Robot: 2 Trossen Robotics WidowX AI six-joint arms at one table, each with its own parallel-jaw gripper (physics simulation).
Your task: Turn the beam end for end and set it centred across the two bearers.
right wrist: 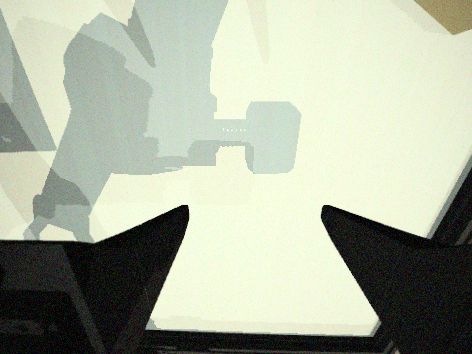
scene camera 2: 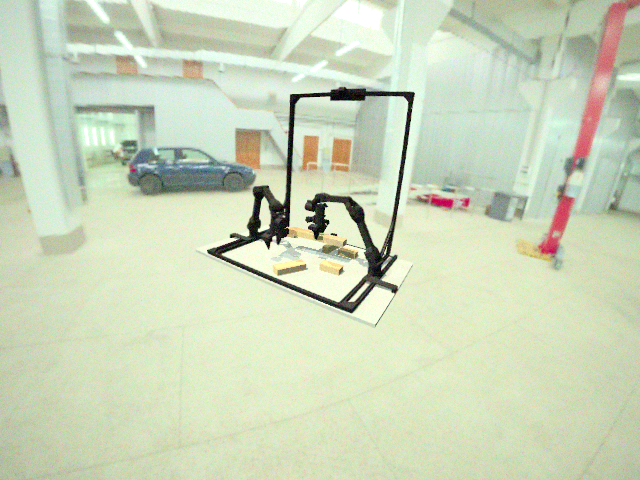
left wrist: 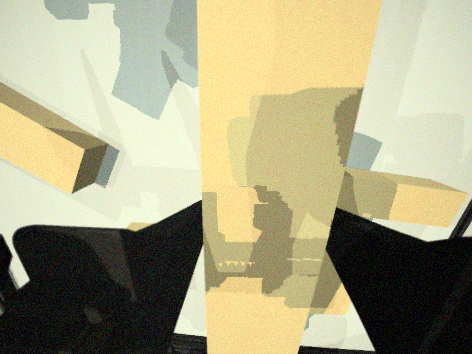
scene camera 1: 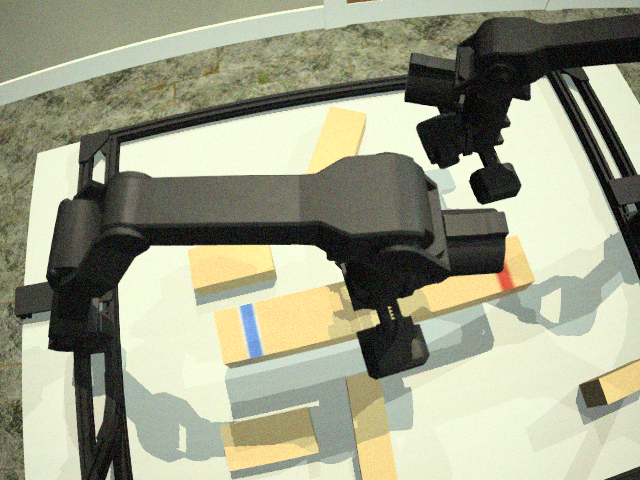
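Pixels of known places: left gripper, fingertip midpoint: [scene camera 2: 318, 237] [left wrist: 261, 206] [scene camera 1: 368, 307]; right gripper, fingertip midpoint: [right wrist: 254, 211] [scene camera 2: 273, 247] [scene camera 1: 467, 169]; left arm's base at its link origin: [scene camera 2: 374, 274] [scene camera 1: 93, 333]; right arm's base at its link origin: [scene camera 2: 253, 236].
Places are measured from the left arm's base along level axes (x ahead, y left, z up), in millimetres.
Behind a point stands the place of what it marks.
Observation:
The beam [scene camera 1: 289, 315] {x 314, y -55, z 128 mm} [scene camera 2: 302, 233] {x 502, y -17, z 118 mm} [left wrist: 280, 50] {x 483, y -49, z 127 mm} is a long pale wooden bar. In scene camera 1 its blue stripe is at the left end and its red stripe at the right. It is raised above the table, apart from its shadow. My left gripper [scene camera 1: 385, 317] {x 406, y -55, z 103 mm} [scene camera 2: 316, 235] {x 406, y -55, z 103 mm} [left wrist: 261, 206] {x 406, y -55, z 103 mm} is shut on its middle; the arm hides part of it. My right gripper [scene camera 1: 467, 160] {x 607, y 139, z 43 mm} [scene camera 2: 272, 242] {x 607, y 139, z 43 mm} [right wrist: 254, 211] {x 607, y 139, z 43 mm} is open and empty beyond the beam. Shorter blocks lie below and around: one [scene camera 1: 232, 266] {x 237, y 61, z 19 mm} [scene camera 2: 330, 267] {x 224, y 102, z 15 mm}, another [scene camera 1: 268, 446] {x 250, y -197, z 19 mm} [scene camera 2: 348, 252] {x 236, y -160, z 16 mm}. I cannot tell which are the bearers.
A longer block [scene camera 1: 338, 134] {x 429, y 254, z 19 mm} [scene camera 2: 289, 267] {x 398, y 250, z 16 mm} [left wrist: 40, 145] {x 405, y 179, z 19 mm} lies toward the top of scene camera 1. Another block [scene camera 1: 379, 439] {x 393, y -213, z 25 mm} [left wrist: 425, 202] {x 390, y -247, z 25 mm} lies below the beam there, and a dark-ended block [scene camera 1: 622, 382] {x 742, y -227, z 44 mm} at the right. A black frame [scene camera 1: 258, 106] {x 306, y 360, z -2 mm} edges the white table.

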